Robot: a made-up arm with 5 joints.
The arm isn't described. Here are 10 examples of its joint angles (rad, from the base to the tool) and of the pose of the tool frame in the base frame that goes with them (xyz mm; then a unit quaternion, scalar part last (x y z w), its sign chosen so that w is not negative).
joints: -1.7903 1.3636 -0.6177 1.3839 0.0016
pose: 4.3 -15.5 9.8 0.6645 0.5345 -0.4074 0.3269
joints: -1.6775 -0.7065 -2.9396 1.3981 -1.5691
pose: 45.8 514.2 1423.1 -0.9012 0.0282 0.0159 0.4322
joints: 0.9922 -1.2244 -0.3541 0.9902 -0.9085
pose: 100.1 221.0 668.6 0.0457 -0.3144 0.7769 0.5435
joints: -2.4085 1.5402 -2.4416 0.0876 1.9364
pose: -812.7 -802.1 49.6 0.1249 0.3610 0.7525 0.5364
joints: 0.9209 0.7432 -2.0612 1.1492 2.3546
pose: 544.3 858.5 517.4 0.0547 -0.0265 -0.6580 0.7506
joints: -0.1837 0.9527 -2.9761 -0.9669 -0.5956
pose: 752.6 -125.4 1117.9 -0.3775 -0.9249 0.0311 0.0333
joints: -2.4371 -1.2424 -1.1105 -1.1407 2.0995
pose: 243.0 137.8 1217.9 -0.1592 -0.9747 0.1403 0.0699
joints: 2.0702 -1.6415 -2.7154 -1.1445 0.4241
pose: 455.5 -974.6 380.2 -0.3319 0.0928 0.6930 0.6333
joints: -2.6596 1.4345 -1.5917 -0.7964 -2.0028
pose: -775.1 -418.4 -111.0 -0.3456 0.2794 -0.2717 0.8536
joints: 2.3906 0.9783 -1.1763 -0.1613 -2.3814
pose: -634.5 524.9 -2.7 -0.0310 0.1479 -0.6741 0.7230
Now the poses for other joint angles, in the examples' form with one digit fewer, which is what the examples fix.
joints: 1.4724 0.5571 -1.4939 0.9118 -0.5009
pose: 38 865 373 0.042 -0.036 0.833 0.551
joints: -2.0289 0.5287 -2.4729 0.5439 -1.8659
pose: -421 -848 1140 -0.602 0.203 -0.036 0.771
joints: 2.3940 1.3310 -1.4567 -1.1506 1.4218
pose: -675 512 -31 0.577 0.166 0.350 0.719
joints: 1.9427 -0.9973 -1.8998 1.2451 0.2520
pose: -1 -172 1352 0.676 -0.355 0.478 0.435
